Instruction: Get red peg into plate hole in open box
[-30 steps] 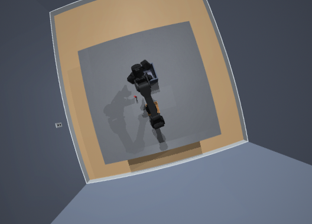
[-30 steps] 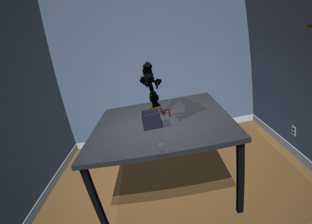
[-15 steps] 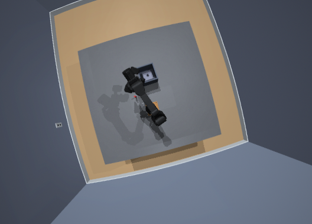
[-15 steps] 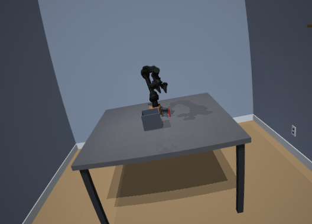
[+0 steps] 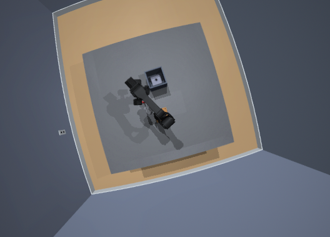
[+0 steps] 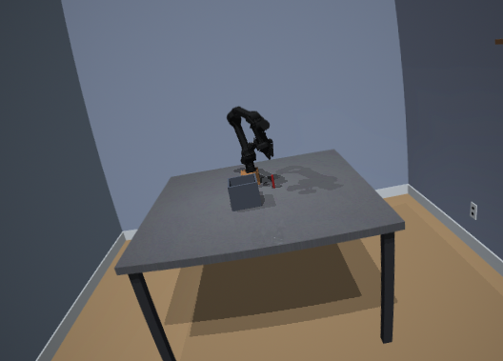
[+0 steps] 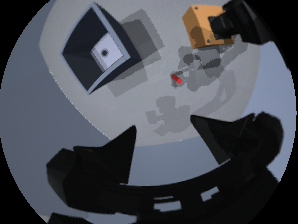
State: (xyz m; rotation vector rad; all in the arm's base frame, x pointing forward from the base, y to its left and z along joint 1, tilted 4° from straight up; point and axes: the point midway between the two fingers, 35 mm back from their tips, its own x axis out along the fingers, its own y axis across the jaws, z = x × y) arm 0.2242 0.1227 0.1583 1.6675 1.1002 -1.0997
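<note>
The red peg lies 160 mm below my gripper tip, 70 mm behind it and 10 mm to the right of it. Round my gripper tip: plate 190 mm to the right, 160 mm below, 90 mm ahead.
</note>
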